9 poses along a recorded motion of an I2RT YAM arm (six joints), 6.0 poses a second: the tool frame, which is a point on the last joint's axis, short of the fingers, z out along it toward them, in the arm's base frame.
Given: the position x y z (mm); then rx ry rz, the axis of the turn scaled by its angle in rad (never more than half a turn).
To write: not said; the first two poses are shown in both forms.
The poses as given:
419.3, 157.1, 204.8, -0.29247, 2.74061, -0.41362
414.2, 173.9, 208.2, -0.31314, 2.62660, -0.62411
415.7, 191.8, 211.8, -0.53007, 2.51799, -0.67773
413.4, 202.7, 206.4, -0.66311, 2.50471, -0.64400
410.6, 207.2, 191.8, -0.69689, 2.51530, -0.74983
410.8, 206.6, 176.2, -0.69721, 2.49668, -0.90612
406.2, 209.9, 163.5, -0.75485, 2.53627, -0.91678
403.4, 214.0, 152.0, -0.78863, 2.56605, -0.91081
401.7, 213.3, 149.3, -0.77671, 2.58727, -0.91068
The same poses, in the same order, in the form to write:
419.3, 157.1, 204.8, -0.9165, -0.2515, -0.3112, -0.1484, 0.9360, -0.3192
414.2, 173.9, 208.2, -0.8862, -0.3073, -0.3468, -0.1184, 0.8738, -0.4716
415.7, 191.8, 211.8, -0.8118, -0.4734, -0.3418, -0.2379, 0.8027, -0.5468
413.4, 202.7, 206.4, -0.7741, -0.5502, -0.3131, -0.3309, 0.7733, -0.5407
410.6, 207.2, 191.8, -0.7848, -0.5682, -0.2473, -0.3401, 0.7285, -0.5947
410.8, 206.6, 176.2, -0.7988, -0.5710, -0.1893, -0.3167, 0.6667, -0.6747
406.2, 209.9, 163.5, -0.8013, -0.5836, -0.1315, -0.3647, 0.6507, -0.6660
403.4, 214.0, 152.0, -0.8021, -0.5889, -0.0988, -0.3949, 0.6472, -0.6521
401.7, 213.3, 149.3, -0.8126, -0.5758, -0.0899, -0.3926, 0.6548, -0.6458

